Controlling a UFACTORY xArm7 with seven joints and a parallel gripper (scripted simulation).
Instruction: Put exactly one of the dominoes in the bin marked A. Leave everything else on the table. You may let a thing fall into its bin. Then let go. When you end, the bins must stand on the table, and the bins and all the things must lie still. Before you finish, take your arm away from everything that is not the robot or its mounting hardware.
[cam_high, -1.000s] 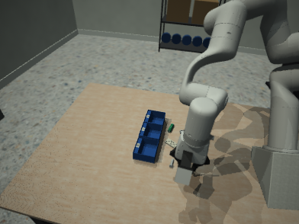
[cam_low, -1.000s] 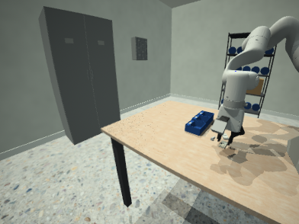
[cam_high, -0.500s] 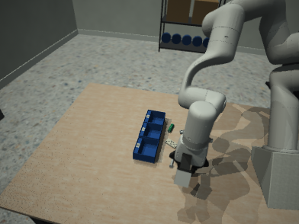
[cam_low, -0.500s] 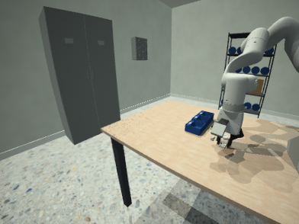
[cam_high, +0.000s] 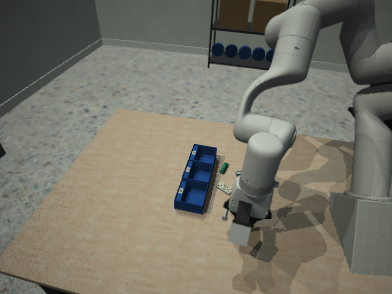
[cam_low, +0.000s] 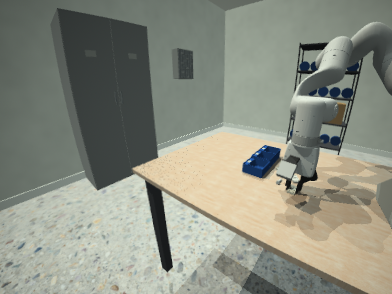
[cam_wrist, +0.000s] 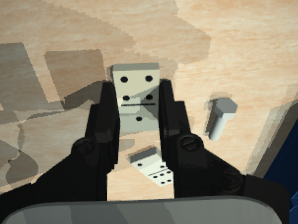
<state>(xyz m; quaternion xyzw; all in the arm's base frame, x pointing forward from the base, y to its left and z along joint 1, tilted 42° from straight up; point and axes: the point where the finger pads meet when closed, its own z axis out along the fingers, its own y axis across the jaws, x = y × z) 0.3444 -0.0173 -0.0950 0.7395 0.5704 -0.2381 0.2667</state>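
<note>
The white domino is 2 cm below my hand. Also, from my hand: grey bolt (5 cm ahead, 3 cm to the right, 2 cm below); then blue bin (13 cm ahead, 16 cm to the right); then green battery (4 cm ahead, 22 cm to the right, 2 cm below).
</note>
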